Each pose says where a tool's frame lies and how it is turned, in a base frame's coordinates. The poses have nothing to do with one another.
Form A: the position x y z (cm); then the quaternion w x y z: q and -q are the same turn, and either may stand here.
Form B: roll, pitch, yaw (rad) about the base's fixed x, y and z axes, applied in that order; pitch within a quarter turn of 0, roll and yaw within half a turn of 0; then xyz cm. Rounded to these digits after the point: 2 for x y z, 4 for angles.
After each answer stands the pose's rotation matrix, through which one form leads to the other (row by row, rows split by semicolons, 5 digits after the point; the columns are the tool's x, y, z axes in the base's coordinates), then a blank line. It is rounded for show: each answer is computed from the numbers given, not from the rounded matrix.
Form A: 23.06 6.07 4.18 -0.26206 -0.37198 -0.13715 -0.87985
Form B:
0.5667 -0.6220 2.3760 23.06 6.07 4.18
-0.58591 -0.35912 0.72646; 0.56319 -0.82503 0.04638; 0.58270 0.43631 0.68564

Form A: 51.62 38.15 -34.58 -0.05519 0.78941 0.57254 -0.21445
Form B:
-2.7882 0.2790 1.3051 51.62 38.15 -34.58
0.25242 0.88026 -0.40177; 0.92760 -0.33831 -0.15843; -0.27538 -0.33270 -0.90193

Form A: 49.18 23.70 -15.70 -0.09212 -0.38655 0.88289 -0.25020
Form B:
-2.7338 -0.3641 -2.3923 49.18 23.70 -15.70
-0.68419 -0.72866 0.03077; -0.63646 0.57596 -0.51302; 0.35609 -0.37058 -0.85783

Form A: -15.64 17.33 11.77 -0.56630 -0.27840 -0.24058 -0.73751
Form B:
0.7432 -0.1386 1.7778 -15.64 17.33 11.77
-0.20360 -0.70135 0.68313; 0.96926 -0.24285 0.03954; 0.13816 0.67017 0.72923

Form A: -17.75 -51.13 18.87 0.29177 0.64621 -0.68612 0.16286
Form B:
2.9463 -0.6571 -1.5639 -17.75 -51.13 18.87
0.00543 -0.98179 -0.18989; -0.79172 0.11178 -0.60057; 0.61086 0.15361 -0.77669

